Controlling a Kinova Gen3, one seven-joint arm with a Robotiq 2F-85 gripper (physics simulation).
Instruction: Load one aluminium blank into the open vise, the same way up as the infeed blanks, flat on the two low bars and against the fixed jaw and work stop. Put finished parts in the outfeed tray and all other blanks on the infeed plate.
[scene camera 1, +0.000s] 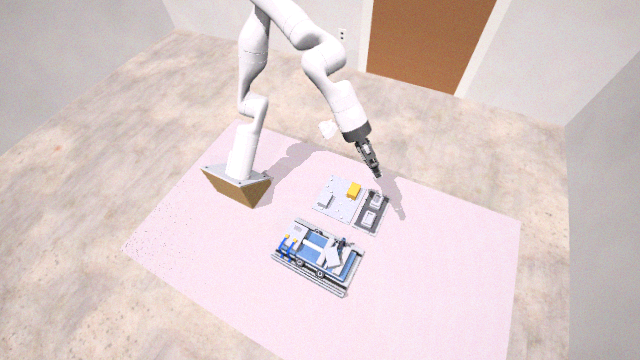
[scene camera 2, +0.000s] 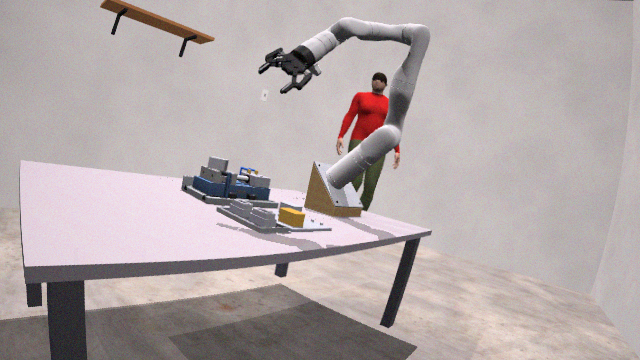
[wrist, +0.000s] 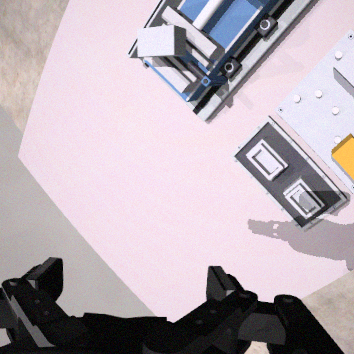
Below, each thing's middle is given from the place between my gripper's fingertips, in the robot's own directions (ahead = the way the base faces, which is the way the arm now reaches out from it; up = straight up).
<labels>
My gripper is now 2 cm short of the dark outfeed tray (scene camera 1: 380, 213), 6 cm to the right of it and 37 cm above it. From my hand the other things lie so: infeed plate (scene camera 1: 338, 185): 12 cm behind, 8 cm to the left, 37 cm below.
</labels>
